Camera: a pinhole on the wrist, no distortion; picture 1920 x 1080 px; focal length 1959.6 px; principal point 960.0 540.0 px. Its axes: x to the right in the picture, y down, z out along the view. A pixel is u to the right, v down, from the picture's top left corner.
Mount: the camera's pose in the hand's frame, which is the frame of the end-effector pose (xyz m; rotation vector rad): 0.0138 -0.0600 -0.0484 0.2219 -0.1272 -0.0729
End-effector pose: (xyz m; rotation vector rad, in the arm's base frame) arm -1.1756 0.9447 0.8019 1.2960 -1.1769 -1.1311
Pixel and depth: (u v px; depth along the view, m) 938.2 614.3 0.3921
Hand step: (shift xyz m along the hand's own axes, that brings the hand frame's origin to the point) -0.0421 -0.1293 0.3338
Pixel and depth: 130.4 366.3 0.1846
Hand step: -0.0892 -0.1088 0.1173
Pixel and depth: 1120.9 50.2 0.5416
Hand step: -0.0225 -0.3118 0.4505
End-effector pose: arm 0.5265 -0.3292 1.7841 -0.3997 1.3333 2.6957
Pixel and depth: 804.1 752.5 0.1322
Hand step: -0.0135 -0.0735 0.0815
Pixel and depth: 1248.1 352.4 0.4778
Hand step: 0.0167 -0.2131 0.4119
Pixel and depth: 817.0 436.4 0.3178
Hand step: -0.0526 -0.1426 0.2526
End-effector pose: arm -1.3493 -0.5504 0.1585 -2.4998 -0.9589 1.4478
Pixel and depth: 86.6 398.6 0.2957
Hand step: -0.1574 -0.1329 0.2174
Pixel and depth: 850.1 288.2 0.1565
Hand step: -0.0170 -0.1124 0.0975
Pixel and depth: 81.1 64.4 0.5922
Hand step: -0.3365 -0.3041 0.4611
